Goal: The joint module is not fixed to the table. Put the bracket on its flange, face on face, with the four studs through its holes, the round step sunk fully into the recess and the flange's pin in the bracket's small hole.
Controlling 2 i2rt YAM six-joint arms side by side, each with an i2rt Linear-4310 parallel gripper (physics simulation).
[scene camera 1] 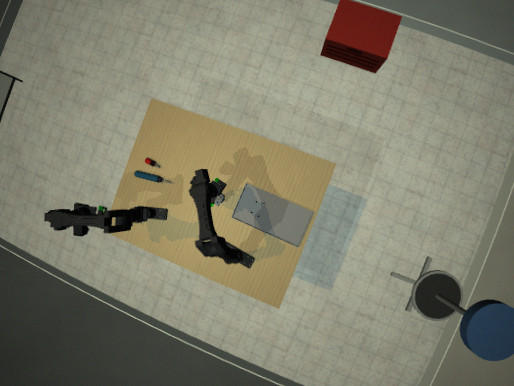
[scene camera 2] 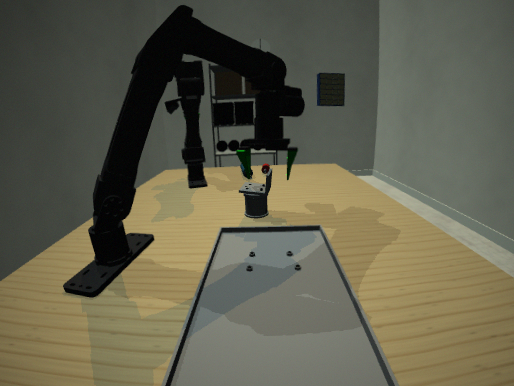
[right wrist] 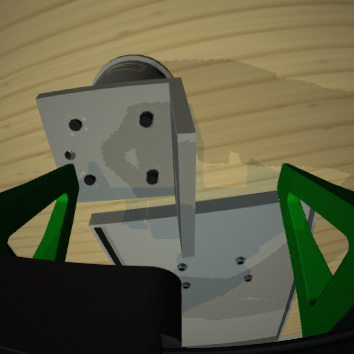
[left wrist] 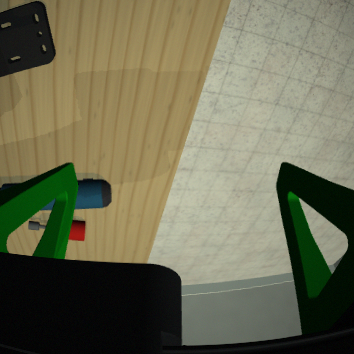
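Pixels of known places: left gripper, fingertip midpoint: [scene camera 1: 98, 207] [left wrist: 176, 173]; right gripper, fingertip midpoint: [scene camera 1: 218, 193] [scene camera 2: 268, 179] [right wrist: 177, 174]; left arm's base, origin of the base link: [scene camera 1: 152, 212] [scene camera 2: 196, 181]; right arm's base, origin of the base link: [scene camera 1: 237, 254] [scene camera 2: 115, 261].
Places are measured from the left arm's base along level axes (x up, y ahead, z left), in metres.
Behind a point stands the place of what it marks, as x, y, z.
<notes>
The dark cylindrical joint module [scene camera 2: 256, 206] {0.031, 0.122, -0.446} [right wrist: 131, 67] {0.022, 0.146, -0.395} stands upright on the table. The grey L-shaped bracket [scene camera 1: 219, 199] {0.070, 0.122, -0.437} [scene camera 2: 253, 188] {0.071, 0.121, -0.426} [right wrist: 112, 145] {0.072, 0.130, -0.415} lies with its holed plate over the module's top, its other leg upright. The flange, studs, step and pin are hidden under the plate; I cannot tell whether the faces touch all round. My right gripper [scene camera 2: 269, 178] {0.092, 0.158, -0.433} [right wrist: 177, 174] {0.092, 0.158, -0.433} is open and empty, its fingers wide apart on either side of the bracket's upright leg and above it. My left gripper [left wrist: 176, 173] {0.208, 0.024, 0.194} is open and empty, away from the bracket at the far left in scene camera 1.
A grey tray [scene camera 1: 287, 226] {0.004, 0.000, -0.828} [scene camera 2: 320, 350] {0.004, 0.076, -0.833} [right wrist: 142, 216] {0.012, 0.074, -0.517} with several small dark round parts lies beside the module. A blue-handled tool [scene camera 1: 147, 176] {0.040, 0.220, 0.026} [left wrist: 94, 194] {0.035, 0.217, 0.103} and a red-handled tool [scene camera 1: 150, 162] {0.034, 0.306, 0.019} [left wrist: 77, 230] {0.027, 0.304, 0.050} lie at the table's left in scene camera 1.
</notes>
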